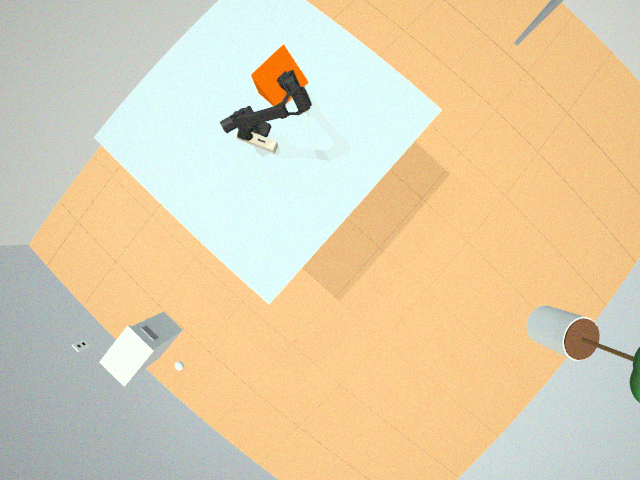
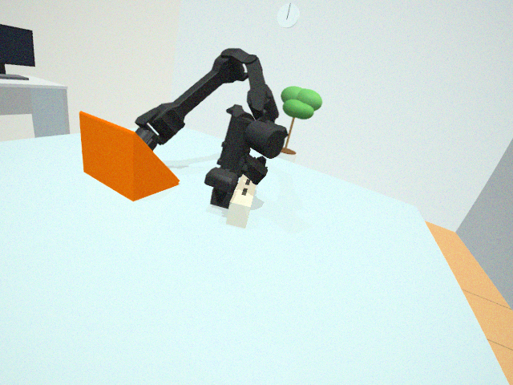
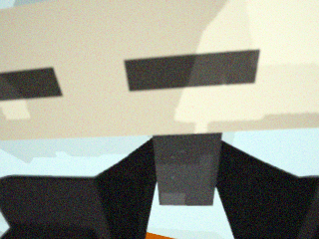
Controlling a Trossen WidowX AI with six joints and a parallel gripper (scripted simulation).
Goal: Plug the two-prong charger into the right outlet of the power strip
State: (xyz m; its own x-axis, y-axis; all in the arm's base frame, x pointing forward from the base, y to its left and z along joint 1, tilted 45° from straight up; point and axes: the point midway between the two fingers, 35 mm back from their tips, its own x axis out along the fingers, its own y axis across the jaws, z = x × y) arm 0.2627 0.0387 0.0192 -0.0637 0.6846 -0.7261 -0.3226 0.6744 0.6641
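Now: the black two-prong charger 20 mm ahead of my gripper tip, 10 mm to the left of it and 10 mm above it.
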